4 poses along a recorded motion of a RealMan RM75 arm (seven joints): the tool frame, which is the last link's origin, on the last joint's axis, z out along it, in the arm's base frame.
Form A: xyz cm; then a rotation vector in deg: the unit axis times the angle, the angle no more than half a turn.
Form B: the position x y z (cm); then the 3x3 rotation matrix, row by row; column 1 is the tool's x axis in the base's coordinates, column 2 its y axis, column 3 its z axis. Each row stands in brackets. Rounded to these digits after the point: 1 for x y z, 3 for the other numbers.
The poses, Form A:
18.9, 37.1, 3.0, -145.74, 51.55, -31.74
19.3, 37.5, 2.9, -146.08, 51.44, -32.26
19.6, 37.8, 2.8, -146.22, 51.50, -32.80
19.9, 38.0, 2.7, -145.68, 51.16, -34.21
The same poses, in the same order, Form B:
[18.9, 37.1, 3.0], [[0.717, -0.505, 0.481], [-0.657, -0.720, 0.222], [0.234, -0.475, -0.848]]
[19.3, 37.5, 2.9], [[0.716, -0.503, 0.484], [-0.655, -0.725, 0.215], [0.242, -0.471, -0.848]]
[19.6, 37.8, 2.8], [[0.713, -0.503, 0.488], [-0.655, -0.726, 0.209], [0.249, -0.469, -0.847]]
[19.9, 38.0, 2.7], [[0.708, -0.494, 0.505], [-0.655, -0.726, 0.208], [0.264, -0.478, -0.838]]

